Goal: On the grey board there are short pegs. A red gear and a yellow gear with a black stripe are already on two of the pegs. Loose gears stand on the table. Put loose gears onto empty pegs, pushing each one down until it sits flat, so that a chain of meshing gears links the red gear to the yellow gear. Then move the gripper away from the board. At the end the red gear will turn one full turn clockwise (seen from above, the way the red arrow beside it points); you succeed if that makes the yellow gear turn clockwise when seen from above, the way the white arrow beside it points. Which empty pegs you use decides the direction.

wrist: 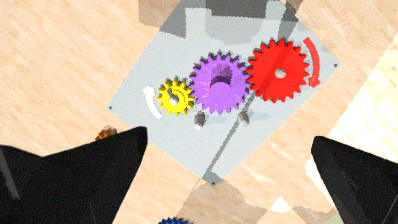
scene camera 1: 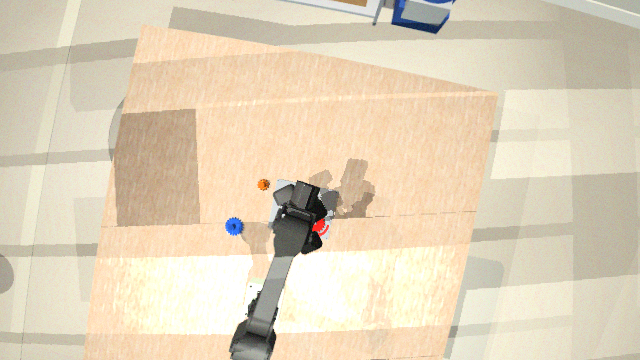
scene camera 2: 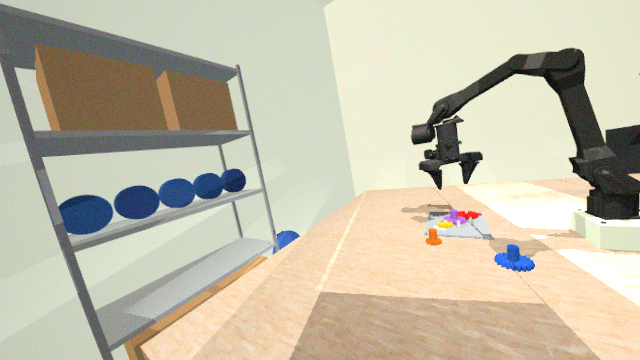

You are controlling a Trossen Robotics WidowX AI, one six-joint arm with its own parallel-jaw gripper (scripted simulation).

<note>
My gripper is open, with nothing in its grasp. Further things: a purple gear, a grey board, a red gear and a small yellow gear.
My gripper shows as well in the wrist view.
</note>
